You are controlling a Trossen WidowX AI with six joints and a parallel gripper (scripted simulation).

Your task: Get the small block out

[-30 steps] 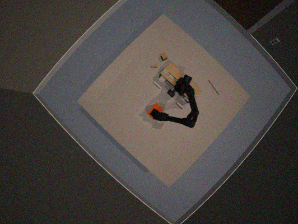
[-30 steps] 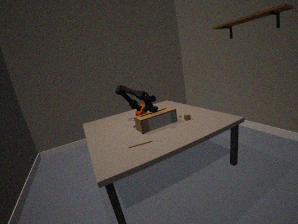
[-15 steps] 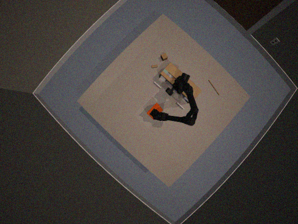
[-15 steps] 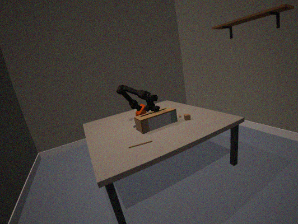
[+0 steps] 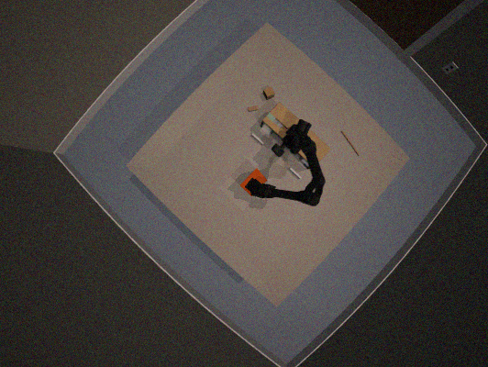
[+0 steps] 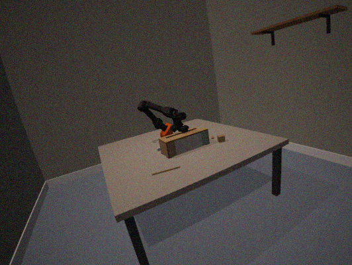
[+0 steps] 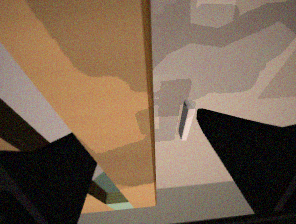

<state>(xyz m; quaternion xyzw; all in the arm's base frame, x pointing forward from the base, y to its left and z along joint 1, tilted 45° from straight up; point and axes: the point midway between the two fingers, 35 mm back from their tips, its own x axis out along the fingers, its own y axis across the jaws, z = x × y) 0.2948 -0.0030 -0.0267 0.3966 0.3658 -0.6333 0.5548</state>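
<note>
My gripper tip is now 70 mm short of the flat tan piece, 240 mm to the right of it and 80 mm above it. Round my gripper tip: thin wooden stick (290 mm ahead, 360 mm to the right, 80 mm below); tan cube (200 mm ahead, 230 mm to the left, 60 mm below).
</note>
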